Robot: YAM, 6 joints.
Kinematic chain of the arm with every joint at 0, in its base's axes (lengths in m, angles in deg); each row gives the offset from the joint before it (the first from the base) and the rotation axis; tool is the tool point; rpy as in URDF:
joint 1: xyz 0 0 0.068 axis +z
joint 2: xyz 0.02 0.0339 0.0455 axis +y
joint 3: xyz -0.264 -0.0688 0 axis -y
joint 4: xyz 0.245 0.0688 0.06 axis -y
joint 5: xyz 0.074 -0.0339 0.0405 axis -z
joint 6: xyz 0.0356 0 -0.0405 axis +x
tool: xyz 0 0 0 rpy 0 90 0
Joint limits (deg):
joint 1: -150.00..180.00
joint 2: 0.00..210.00
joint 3: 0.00..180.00
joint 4: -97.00..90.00
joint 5: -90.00..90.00
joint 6: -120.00..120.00
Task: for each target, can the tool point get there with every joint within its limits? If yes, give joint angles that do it. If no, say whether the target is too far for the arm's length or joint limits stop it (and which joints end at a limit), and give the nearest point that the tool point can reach.
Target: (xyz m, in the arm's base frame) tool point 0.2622 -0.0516 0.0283
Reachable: yes | joints -15.91 120.19 24.15 57.49 -38.66 -40.81
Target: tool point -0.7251 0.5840 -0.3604
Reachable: no: too far | nearest point -0.4480 0.3608 -0.1753 | short by 0.401 m
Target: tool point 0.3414 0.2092 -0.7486
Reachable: no: too far | nearest point 0.2748 0.1684 -0.3728 | short by 0.384 m
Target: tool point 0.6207 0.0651 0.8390
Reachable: no: too far | nearest point 0.4182 0.0439 0.5944 | short by 0.318 m
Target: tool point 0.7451 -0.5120 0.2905
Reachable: no: too far | nearest point 0.5222 -0.3589 0.2364 | short by 0.276 m
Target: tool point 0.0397 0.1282 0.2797
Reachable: yes | joints 64.49 45.90 47.29 -60.66 -32.93 95.63
